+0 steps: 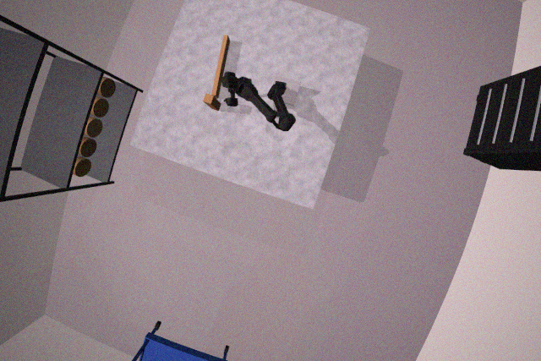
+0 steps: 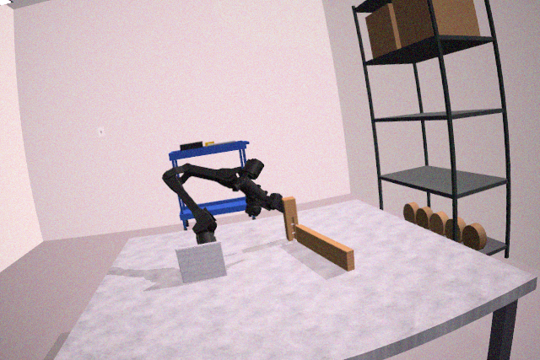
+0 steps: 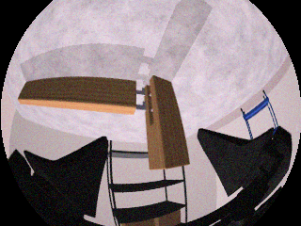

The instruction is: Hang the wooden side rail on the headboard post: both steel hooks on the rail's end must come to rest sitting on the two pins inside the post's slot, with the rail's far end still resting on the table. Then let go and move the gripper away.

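Right now my gripper tip is 7 cm short of the headboard post, 6 cm above it and 5 cm to the right of it.
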